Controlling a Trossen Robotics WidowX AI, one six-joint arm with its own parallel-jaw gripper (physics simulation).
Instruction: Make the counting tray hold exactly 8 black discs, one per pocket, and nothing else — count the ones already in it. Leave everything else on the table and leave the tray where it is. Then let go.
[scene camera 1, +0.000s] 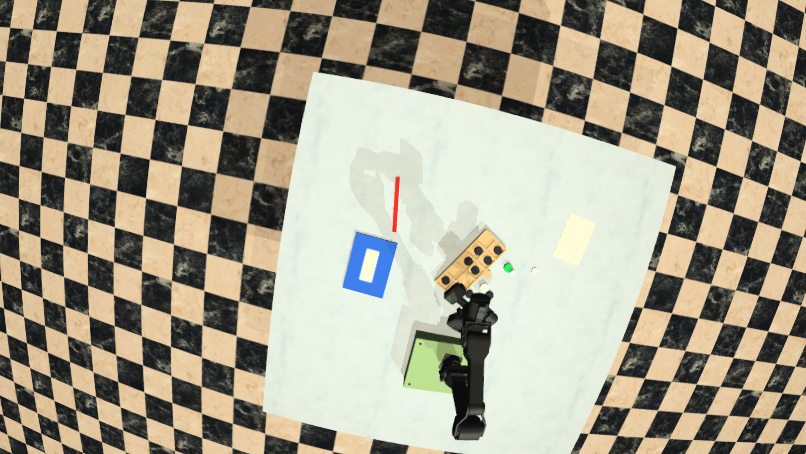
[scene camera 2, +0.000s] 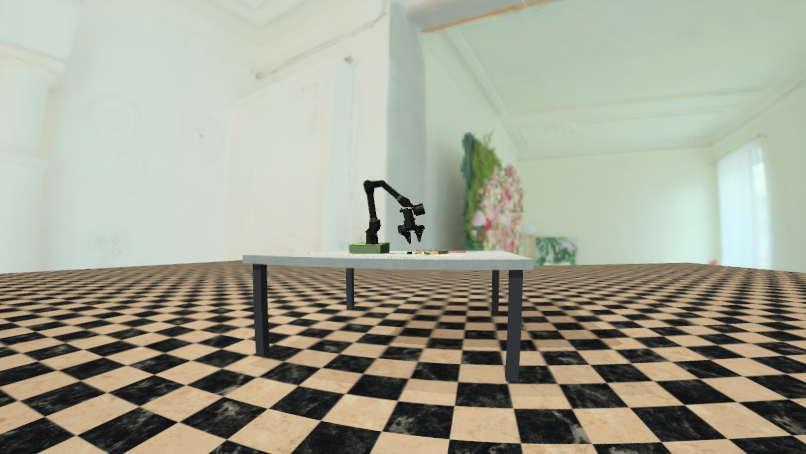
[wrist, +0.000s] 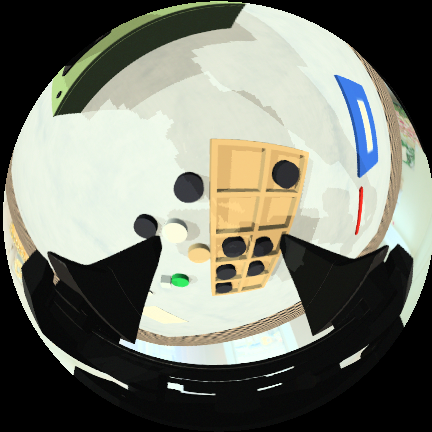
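The tan tray (scene camera 1: 457, 265) (wrist: 213, 175) has two columns of pockets. Several black discs sit one per pocket: one (wrist: 285, 174) is in the top row of the wrist view, right column, and the others are in the three far rows. Both top-left pockets, the second-row right pocket and the far right pocket are empty. Two loose black discs, a nearer one (wrist: 189, 187) and another one (wrist: 145, 226), lie on the table left of the tray in the wrist view. My gripper (scene camera 2: 413, 241) (wrist: 221, 241) is open and empty, raised above the table near the tray.
Beside the tray lie a cream disc (wrist: 175, 230), a tan disc (wrist: 199, 252), a green disc (scene camera 1: 508, 267) (wrist: 180, 280) and a small pale block (wrist: 166, 280). Also on the table are a blue frame (scene camera 1: 350, 270) (wrist: 356, 112), a red bar (scene camera 1: 395, 204) (wrist: 359, 210) and a cream card (scene camera 1: 574, 239).
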